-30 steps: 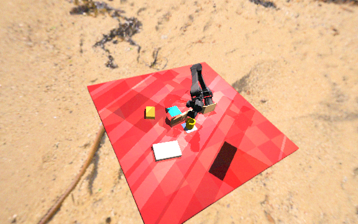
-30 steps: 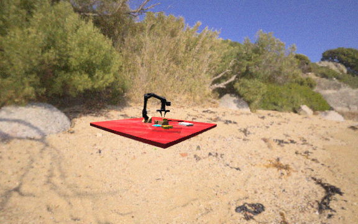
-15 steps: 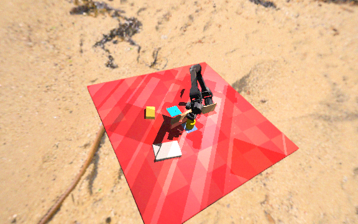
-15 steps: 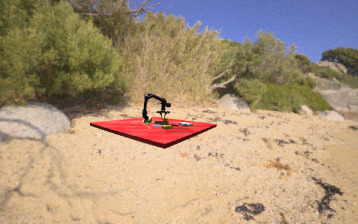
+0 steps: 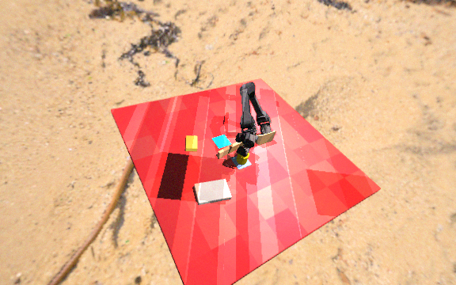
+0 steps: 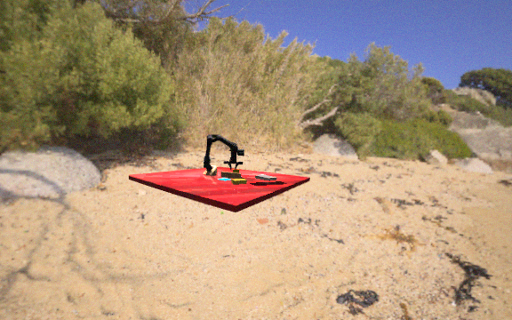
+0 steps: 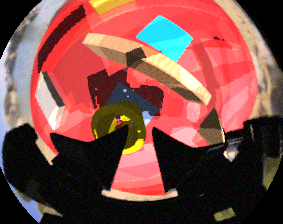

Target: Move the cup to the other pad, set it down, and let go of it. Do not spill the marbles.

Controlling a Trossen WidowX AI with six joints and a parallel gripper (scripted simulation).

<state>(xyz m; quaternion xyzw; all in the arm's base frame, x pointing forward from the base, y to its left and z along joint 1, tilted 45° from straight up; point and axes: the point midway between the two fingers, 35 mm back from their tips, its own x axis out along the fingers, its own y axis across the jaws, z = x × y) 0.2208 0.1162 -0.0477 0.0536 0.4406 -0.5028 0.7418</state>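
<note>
Right now the cup is 2 cm ahead of my gripper tip, 2 cm to the left of it and 2 cm below it. From my gripper tip the other things lie so: tan bar 5 cm ahead, 8 cm to the right, 4 cm below; then pale blue pad 2 cm ahead, 2 cm to the left, 6 cm below; then cyan pad 8 cm ahead, 18 cm to the right, 6 cm below.
</note>
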